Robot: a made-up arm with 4 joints.
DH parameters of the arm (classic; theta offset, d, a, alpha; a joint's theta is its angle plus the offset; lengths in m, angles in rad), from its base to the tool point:
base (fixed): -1.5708 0.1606 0 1.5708
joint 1: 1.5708 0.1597 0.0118 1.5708
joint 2: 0 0.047 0.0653 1.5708
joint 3: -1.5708 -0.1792 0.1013 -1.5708
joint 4: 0.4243 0 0.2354 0
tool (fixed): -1.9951 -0.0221 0 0
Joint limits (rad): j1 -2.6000..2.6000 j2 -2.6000..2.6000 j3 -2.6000..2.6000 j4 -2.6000..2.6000
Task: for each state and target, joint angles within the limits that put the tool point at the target. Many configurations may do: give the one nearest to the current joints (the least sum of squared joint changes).
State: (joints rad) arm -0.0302 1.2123 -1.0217 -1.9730
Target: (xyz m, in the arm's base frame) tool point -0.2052 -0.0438 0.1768
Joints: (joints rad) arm -0.6786 2.1844 -0.6341 -2.2371
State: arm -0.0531 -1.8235 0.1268 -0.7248
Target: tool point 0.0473 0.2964 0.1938
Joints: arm 0.2609 -1.9553 0.3368 -0.4748
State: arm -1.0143 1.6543 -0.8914 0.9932
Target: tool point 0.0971 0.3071 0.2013
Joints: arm -1.4512 2.0307 -0.7914 0.7192
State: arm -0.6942 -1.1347 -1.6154 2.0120
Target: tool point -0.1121 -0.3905 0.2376
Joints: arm -1.2024 -1.4219 -1.5787 1.7797
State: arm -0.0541 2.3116 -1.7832 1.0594
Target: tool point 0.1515 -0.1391 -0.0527
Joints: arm 0.2918 2.5754 -1.7245 1.5003
